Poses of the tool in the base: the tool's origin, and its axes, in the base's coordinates. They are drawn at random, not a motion.
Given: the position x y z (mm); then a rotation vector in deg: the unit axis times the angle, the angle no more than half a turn.
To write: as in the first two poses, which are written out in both.
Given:
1: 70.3 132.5 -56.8 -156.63 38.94 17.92
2: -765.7 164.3 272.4 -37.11 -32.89 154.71
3: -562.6 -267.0 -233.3 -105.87 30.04 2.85
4: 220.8 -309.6 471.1 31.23 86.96 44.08
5: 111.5 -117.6 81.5 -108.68 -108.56 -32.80
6: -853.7 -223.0 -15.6 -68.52 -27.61 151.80
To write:
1: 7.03 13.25 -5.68 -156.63 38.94 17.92
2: -76.57 16.43 27.24 -37.11 -32.89 154.71
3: -56.26 -26.70 -23.33 -105.87 30.04 2.85
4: 22.08 -30.96 47.11 31.23 86.96 44.08
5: 11.15 -11.76 8.15 -108.68 -108.56 -32.80
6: -85.37 -22.30 -1.56 -68.52 -27.61 151.80
